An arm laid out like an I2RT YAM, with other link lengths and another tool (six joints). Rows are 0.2 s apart.
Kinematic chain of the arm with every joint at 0, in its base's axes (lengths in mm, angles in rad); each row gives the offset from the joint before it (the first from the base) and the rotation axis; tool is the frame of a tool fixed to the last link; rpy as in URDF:
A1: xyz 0 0 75.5 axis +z
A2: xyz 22 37.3 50 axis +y
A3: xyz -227 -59.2 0 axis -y
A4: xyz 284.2 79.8 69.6 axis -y
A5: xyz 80.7 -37 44.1 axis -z
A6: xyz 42 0 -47.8 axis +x
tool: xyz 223 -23 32 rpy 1.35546 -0.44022 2.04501
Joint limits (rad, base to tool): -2.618..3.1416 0..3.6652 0..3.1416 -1.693..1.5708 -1.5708..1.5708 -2.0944..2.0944
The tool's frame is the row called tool.
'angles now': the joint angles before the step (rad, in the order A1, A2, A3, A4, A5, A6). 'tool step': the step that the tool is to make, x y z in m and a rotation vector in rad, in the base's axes. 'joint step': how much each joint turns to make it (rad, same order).
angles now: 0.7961, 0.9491, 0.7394, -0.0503, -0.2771, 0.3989
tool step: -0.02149, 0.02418, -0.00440, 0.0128, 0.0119, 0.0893
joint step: 0.0314, 0.0400, 0.0031, 0.0386, -0.0604, 0.0021
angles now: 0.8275, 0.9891, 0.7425, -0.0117, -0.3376, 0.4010
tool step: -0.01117, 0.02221, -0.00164, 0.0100, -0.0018, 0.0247
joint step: 0.0599, 0.0602, 0.0180, 0.0556, 0.0328, 0.0145
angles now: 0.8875, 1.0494, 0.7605, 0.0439, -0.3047, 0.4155
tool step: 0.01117, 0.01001, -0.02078, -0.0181, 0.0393, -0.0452
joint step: 0.0289, 0.0880, 0.0246, 0.0354, 0.0666, 0.0394
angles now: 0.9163, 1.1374, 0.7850, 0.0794, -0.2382, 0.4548
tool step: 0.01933, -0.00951, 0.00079, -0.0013, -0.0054, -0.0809
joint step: 0.0011, 0.0130, 0.0083, 0.0104, 0.0804, 0.0173
